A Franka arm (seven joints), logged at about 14 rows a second.
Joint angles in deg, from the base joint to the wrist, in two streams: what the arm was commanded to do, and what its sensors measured. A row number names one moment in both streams.
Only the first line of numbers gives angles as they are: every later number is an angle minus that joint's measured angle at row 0.
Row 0, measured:
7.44, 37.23, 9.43, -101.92, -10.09, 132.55, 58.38
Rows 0 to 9, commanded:
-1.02, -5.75, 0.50, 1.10, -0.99, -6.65, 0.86
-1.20, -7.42, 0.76, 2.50, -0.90, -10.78, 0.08
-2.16, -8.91, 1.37, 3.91, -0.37, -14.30, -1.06
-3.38, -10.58, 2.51, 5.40, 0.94, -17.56, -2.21
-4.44, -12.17, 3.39, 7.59, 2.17, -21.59, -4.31
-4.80, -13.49, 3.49, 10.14, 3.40, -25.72, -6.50
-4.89, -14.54, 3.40, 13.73, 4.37, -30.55, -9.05
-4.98, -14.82, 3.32, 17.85, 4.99, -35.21, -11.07
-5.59, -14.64, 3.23, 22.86, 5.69, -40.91, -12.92
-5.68, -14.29, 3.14, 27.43, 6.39, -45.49, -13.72
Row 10, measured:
-4.83, -15.34, 2.76, 17.96, 4.33, -36.75, -10.19
